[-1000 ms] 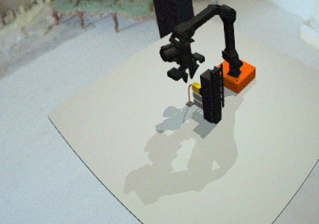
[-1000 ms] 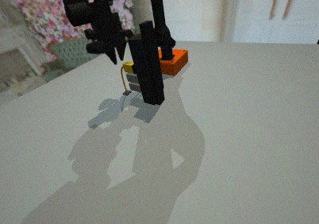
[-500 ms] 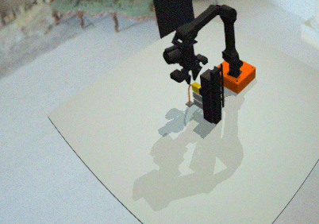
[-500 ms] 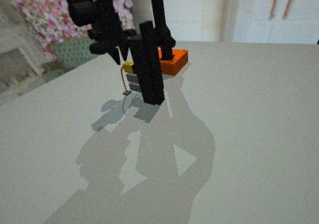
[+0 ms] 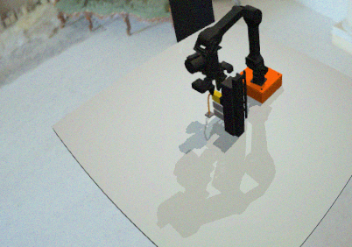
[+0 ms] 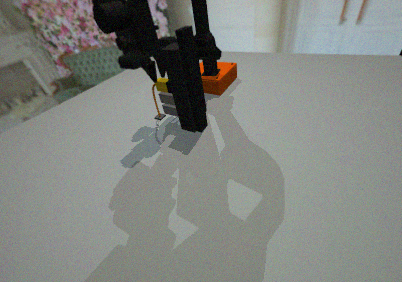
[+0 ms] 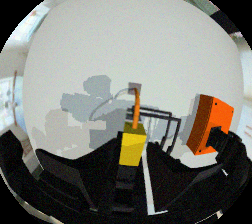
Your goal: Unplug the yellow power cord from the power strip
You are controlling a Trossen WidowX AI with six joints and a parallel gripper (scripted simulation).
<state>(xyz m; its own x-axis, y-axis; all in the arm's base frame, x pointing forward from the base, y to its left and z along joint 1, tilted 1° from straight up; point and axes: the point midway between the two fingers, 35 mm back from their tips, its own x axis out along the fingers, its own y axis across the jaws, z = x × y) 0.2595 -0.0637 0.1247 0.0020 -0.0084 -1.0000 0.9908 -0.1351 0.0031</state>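
The yellow plug lies 3 cm to the left of my gripper tip and 1 cm below it.
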